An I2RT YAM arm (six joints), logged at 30 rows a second.
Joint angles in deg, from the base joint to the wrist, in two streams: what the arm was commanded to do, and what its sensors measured. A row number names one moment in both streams.
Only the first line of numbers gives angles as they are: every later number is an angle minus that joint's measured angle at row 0.
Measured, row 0:
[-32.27, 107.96, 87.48, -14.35, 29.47, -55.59]
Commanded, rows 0 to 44:
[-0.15, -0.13, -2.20, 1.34, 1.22, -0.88]
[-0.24, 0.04, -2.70, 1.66, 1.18, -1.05]
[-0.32, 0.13, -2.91, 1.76, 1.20, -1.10]
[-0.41, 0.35, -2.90, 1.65, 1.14, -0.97]
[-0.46, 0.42, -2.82, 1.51, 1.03, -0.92]
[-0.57, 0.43, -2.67, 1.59, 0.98, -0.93]
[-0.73, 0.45, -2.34, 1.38, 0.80, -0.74]
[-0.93, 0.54, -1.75, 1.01, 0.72, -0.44]
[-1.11, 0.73, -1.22, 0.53, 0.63, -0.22]
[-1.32, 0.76, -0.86, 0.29, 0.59, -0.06]
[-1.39, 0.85, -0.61, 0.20, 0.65, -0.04]
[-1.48, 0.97, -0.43, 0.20, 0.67, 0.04]
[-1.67, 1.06, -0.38, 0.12, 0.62, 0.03]
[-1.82, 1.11, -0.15, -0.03, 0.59, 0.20]
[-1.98, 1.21, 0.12, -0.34, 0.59, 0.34]
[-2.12, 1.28, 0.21, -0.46, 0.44, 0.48]
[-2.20, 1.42, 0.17, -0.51, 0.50, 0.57]
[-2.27, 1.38, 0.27, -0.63, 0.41, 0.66]
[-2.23, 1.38, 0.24, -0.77, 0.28, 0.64]
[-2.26, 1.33, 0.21, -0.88, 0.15, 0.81]
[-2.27, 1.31, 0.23, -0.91, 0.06, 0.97]
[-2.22, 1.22, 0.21, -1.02, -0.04, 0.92]
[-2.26, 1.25, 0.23, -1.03, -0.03, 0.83]
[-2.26, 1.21, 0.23, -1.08, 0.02, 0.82]
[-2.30, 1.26, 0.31, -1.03, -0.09, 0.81]
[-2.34, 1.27, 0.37, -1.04, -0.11, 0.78]
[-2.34, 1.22, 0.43, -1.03, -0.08, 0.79]
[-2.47, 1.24, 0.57, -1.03, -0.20, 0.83]
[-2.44, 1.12, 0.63, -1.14, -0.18, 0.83]
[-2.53, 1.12, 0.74, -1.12, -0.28, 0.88]
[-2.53, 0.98, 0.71, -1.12, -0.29, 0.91]
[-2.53, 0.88, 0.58, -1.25, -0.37, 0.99]
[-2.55, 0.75, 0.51, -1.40, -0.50, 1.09]
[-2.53, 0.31, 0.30, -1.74, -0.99, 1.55]
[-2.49, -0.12, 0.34, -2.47, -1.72, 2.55]
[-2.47, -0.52, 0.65, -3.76, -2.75, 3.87]
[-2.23, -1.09, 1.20, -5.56, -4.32, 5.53]
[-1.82, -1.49, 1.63, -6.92, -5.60, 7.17]
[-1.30, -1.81, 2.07, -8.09, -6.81, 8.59]
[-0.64, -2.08, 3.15, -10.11, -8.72, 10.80]
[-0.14, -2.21, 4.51, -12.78, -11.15, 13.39]
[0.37, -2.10, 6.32, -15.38, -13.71, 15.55]
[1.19, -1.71, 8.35, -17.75, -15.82, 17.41]
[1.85, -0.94, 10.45, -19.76, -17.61, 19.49]
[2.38, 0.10, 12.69, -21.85, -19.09, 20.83]
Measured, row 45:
[0.46, 0.42, 5.66, -13.79, -11.06, 13.02]
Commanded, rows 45 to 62:
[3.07, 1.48, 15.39, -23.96, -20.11, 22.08]
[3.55, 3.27, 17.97, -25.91, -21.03, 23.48]
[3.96, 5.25, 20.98, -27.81, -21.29, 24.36]
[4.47, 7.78, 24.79, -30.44, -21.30, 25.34]
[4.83, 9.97, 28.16, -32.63, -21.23, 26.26]
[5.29, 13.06, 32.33, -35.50, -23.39, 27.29]
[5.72, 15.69, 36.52, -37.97, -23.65, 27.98]
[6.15, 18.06, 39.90, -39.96, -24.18, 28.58]
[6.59, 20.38, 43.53, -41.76, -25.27, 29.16]
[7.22, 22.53, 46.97, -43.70, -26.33, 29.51]
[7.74, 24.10, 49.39, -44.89, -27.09, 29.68]
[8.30, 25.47, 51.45, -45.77, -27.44, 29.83]
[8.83, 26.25, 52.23, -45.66, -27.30, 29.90]
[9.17, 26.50, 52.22, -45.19, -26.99, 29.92]
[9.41, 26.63, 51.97, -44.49, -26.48, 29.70]
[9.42, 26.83, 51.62, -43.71, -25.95, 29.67]
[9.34, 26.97, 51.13, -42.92, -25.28, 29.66]
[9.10, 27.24, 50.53, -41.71, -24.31, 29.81]
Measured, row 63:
[9.27, 28.42, 48.96, -40.63, -24.52, 28.63]
